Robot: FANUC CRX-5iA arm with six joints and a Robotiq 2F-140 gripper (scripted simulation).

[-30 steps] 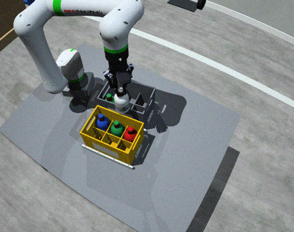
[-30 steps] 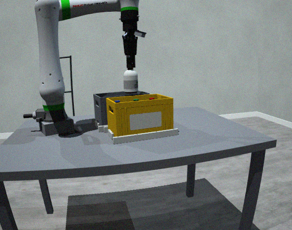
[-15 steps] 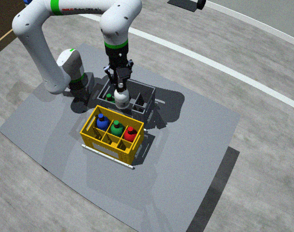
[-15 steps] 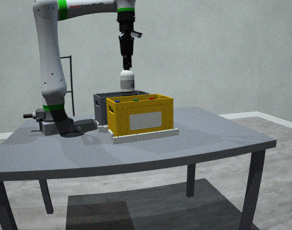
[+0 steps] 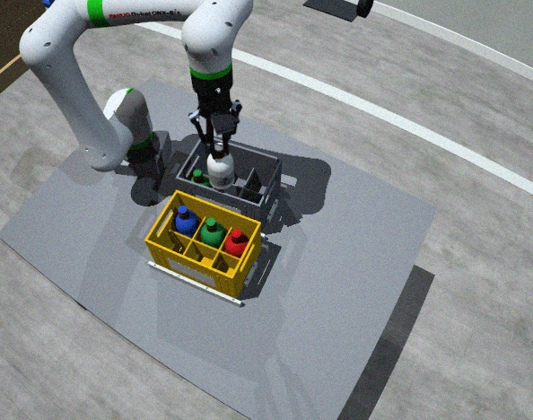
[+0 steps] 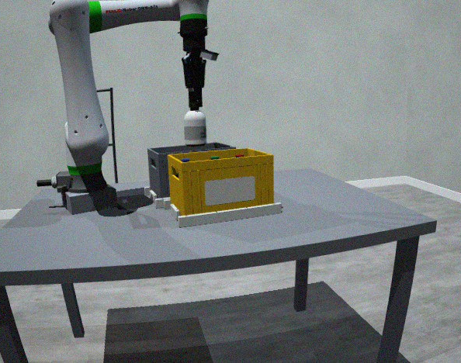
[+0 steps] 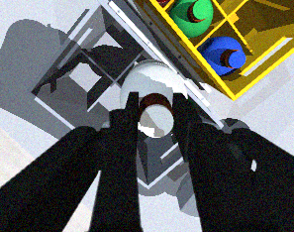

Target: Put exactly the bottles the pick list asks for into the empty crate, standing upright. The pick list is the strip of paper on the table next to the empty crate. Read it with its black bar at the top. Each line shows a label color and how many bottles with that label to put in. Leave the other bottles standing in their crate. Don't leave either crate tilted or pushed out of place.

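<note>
Right now the white-labelled bottle is 80 mm below my hand. From my hand the other things lie so: green bottle 260 mm below, 120 mm to the right, 40 mm ahead; blue bottle 260 mm below, 130 mm to the right, 50 mm behind; grey crate 270 mm below, 60 mm to the left, 20 mm behind.
</note>
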